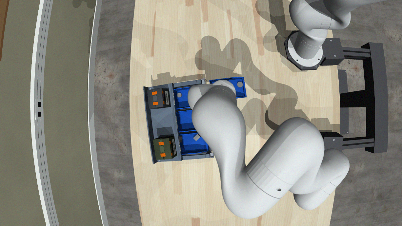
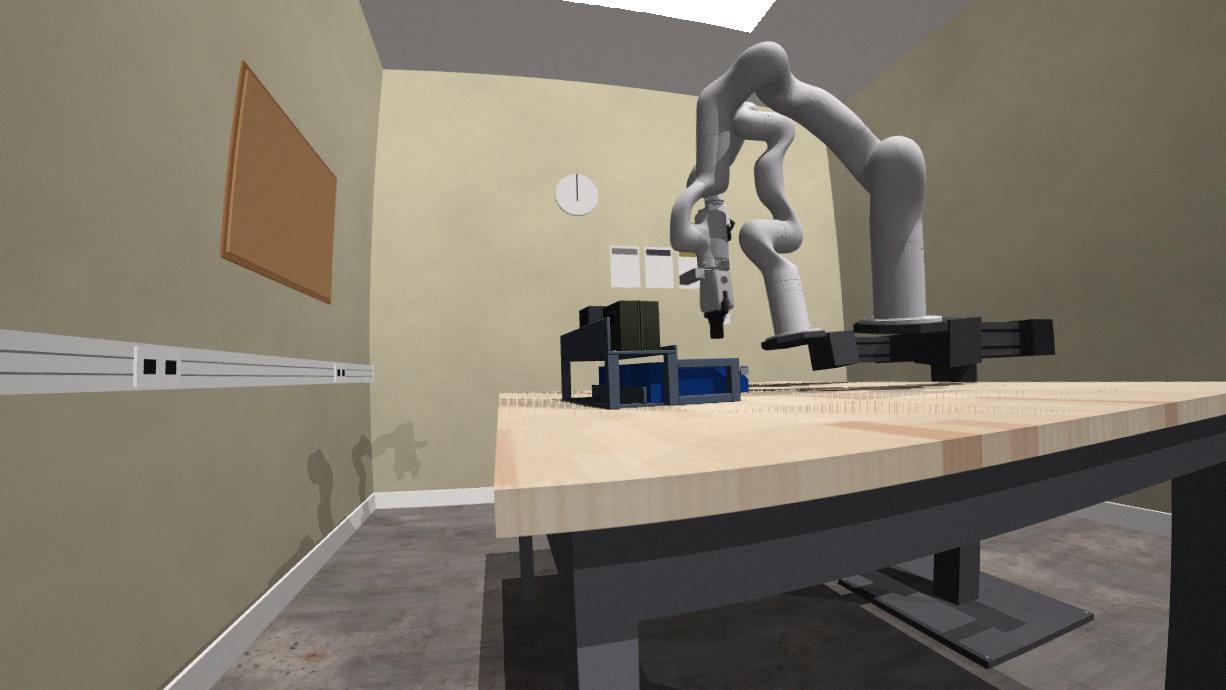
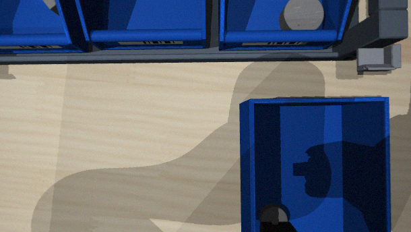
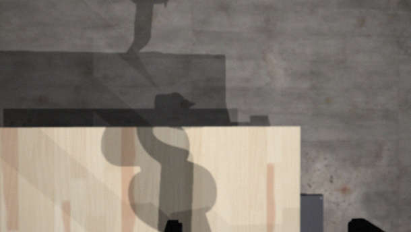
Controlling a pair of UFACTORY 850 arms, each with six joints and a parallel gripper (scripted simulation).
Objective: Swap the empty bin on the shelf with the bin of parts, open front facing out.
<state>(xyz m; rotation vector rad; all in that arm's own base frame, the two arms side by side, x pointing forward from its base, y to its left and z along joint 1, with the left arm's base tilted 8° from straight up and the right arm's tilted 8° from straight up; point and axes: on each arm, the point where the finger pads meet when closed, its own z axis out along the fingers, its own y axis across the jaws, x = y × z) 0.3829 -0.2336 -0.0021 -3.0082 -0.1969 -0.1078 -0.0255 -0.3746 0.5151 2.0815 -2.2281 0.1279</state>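
Now: left hand 150 mm short of the square grey part, 200 mm to the right of it and 150 mm above it. Round my left hand: grey shelf 230 mm ahead, 120 mm to the left, 100 mm below.
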